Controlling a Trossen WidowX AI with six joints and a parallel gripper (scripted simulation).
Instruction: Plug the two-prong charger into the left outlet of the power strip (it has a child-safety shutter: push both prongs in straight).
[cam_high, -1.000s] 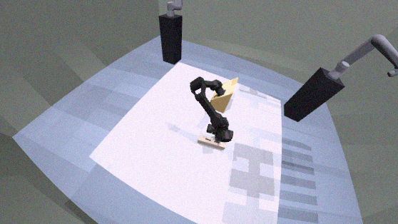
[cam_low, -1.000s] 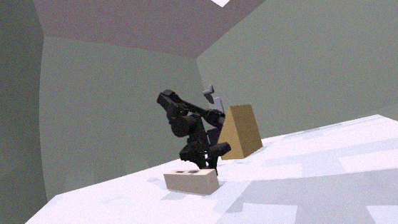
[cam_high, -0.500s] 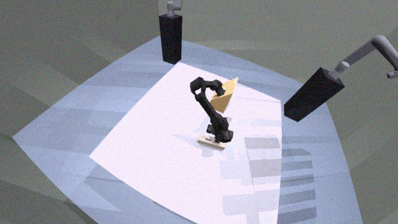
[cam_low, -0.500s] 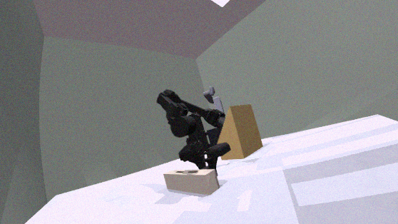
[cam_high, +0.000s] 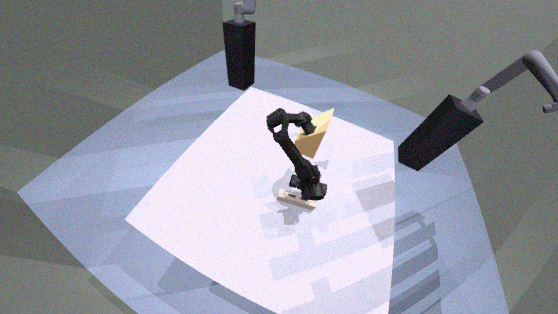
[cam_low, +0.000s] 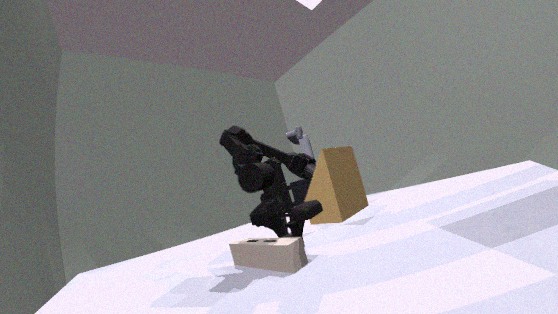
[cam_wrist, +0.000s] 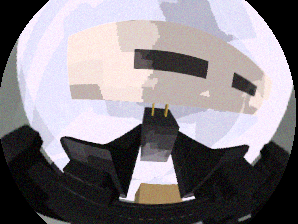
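The dark two-prong charger is 2 cm ahead of my gripper tip and 1 cm above it.
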